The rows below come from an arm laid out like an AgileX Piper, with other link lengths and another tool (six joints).
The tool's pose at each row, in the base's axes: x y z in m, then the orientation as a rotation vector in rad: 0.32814 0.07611 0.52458 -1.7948 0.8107 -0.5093; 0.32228 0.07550 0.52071 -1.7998 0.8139 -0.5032; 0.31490 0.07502 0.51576 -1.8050 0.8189 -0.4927; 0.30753 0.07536 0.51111 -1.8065 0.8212 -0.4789; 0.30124 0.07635 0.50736 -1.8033 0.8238 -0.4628; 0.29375 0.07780 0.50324 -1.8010 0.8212 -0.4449; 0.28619 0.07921 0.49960 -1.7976 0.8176 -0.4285; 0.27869 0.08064 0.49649 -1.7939 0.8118 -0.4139; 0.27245 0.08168 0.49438 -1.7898 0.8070 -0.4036; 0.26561 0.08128 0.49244 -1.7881 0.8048 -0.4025; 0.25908 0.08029 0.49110 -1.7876 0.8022 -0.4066; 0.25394 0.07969 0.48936 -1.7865 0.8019 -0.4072; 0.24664 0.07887 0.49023 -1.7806 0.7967 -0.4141; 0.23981 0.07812 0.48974 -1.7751 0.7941 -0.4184; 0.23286 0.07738 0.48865 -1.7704 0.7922 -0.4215; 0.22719 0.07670 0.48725 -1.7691 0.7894 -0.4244
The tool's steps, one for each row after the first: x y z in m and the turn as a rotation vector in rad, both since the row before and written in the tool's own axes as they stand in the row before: -0.00339 0.00541 -0.00298 -0.0066 -0.0024 0.0027; -0.00447 0.00686 -0.00348 -0.0081 -0.0044 0.0057; -0.00505 0.00645 -0.00298 -0.0045 -0.0082 0.0072; -0.00481 0.00520 -0.00211 -0.0009 -0.0097 0.0103; -0.00591 0.00587 -0.00240 -0.0002 -0.0137 0.0078; -0.00596 0.00550 -0.00257 0.0013 -0.0132 0.0069; -0.00597 0.00503 -0.00264 0.0026 -0.0132 0.0049; -0.00492 0.00379 -0.00242 0.0034 -0.0098 0.0036; -0.00438 0.00411 -0.00382 0.0021 -0.0020 -0.0001; -0.00383 0.00356 -0.00426 0.0021 0.0013 -0.0033; -0.00307 0.00339 -0.00299 0.0012 0.0002 0.0000; -0.00474 0.00170 -0.00542 0.0083 0.0016 -0.0041; -0.00431 0.00274 -0.00463 0.0066 0.0012 -0.0015; -0.00434 0.00330 -0.00451 0.0054 0.0009 -0.0008; -0.00343 0.00316 -0.00358 0.0026 0.0004 -0.0025
